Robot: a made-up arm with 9 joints. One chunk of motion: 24 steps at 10 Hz.
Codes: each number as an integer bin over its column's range. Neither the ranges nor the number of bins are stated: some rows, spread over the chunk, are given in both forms.
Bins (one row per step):
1: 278 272 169 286 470 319
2: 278 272 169 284 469 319
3: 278 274 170 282 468 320
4: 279 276 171 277 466 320
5: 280 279 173 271 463 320
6: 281 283 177 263 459 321
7: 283 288 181 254 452 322
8: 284 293 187 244 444 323
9: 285 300 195 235 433 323
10: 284 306 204 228 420 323
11: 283 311 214 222 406 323
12: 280 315 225 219 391 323
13: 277 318 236 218 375 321
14: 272 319 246 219 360 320
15: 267 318 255 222 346 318
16: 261 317 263 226 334 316
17: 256 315 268 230 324 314
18: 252 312 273 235 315 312
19: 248 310 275 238 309 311
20: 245 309 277 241 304 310
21: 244 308 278 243 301 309
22: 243 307 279 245 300 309
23: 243 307 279 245 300 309
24: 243 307 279 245 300 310
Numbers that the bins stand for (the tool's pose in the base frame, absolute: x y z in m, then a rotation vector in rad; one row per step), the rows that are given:
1: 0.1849 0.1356 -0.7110 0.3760 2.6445 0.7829
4: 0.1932 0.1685 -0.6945 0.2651 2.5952 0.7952
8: 0.2342 0.3082 -0.5630 -0.1418 2.3240 0.8322
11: 0.2260 0.4562 -0.3411 -0.4130 1.8555 0.8322
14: 0.1356 0.5219 -0.0781 -0.4500 1.2884 0.7952
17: 0.0041 0.4890 0.1027 -0.3144 0.8445 0.7212
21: -0.0945 0.4315 0.1849 -0.1541 0.5610 0.6596
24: -0.1027 0.4233 0.1932 -0.1295 0.5486 0.6719
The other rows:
2: 0.1849 0.1356 -0.7110 0.3514 2.6322 0.7829
3: 0.1849 0.1521 -0.7027 0.3267 2.6199 0.7952
5: 0.2014 0.1932 -0.6781 0.1911 2.5582 0.7952
6: 0.2096 0.2260 -0.6452 0.0925 2.5089 0.8075
7: 0.2260 0.2671 -0.6123 -0.0185 2.4226 0.8199
9: 0.2425 0.3658 -0.4973 -0.2527 2.1884 0.8322
10: 0.2342 0.4151 -0.4233 -0.3390 2.0281 0.8322
12: 0.2014 0.4890 -0.2507 -0.4500 1.6705 0.8322
13: 0.1767 0.5137 -0.1603 -0.4623 1.4733 0.8075
15: 0.0945 0.5137 -0.0041 -0.4130 1.1158 0.7705
16: 0.0452 0.5055 0.0616 -0.3637 0.9678 0.7459
18: -0.0288 0.4644 0.1438 -0.2527 0.7336 0.6966
19: -0.0616 0.4479 0.1603 -0.2158 0.6596 0.6842
20: -0.0863 0.4397 0.1767 -0.1788 0.5979 0.6719
22: -0.1027 0.4233 0.1932 -0.1295 0.5486 0.6596
23: -0.1027 0.4233 0.1932 -0.1295 0.5486 0.6596

